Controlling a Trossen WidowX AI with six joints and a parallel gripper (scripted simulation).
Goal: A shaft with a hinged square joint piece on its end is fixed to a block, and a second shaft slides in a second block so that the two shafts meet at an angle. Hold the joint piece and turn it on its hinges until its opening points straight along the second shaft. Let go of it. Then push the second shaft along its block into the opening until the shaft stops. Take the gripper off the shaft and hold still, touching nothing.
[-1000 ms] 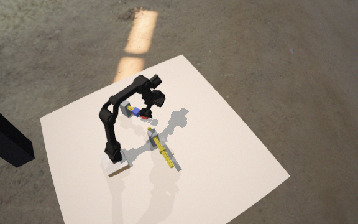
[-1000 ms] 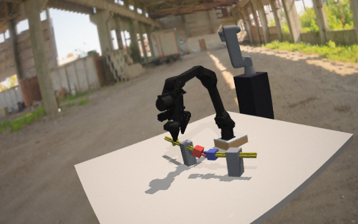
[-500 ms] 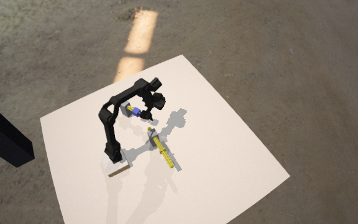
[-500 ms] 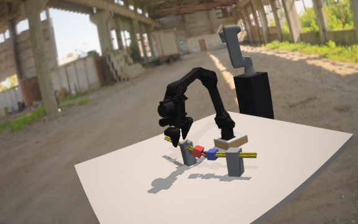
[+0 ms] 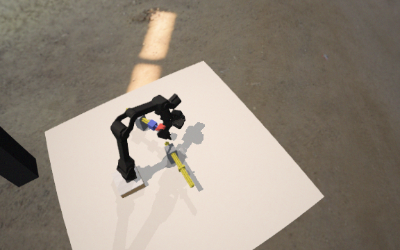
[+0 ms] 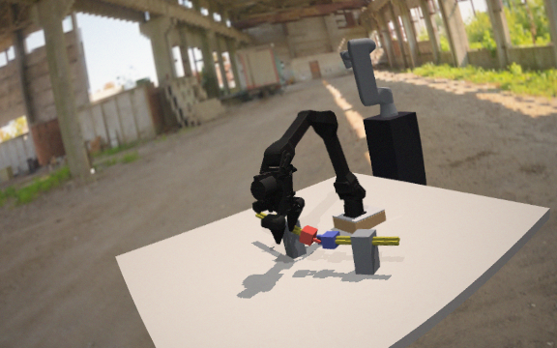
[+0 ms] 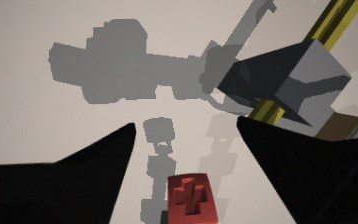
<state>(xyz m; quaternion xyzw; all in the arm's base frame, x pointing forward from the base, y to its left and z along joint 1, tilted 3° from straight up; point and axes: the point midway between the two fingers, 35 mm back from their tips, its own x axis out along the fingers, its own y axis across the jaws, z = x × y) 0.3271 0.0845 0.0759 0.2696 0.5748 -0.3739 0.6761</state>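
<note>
Now: the red square joint piece 70 mm to the left of my gripper tip and 50 mm behind it.
</note>
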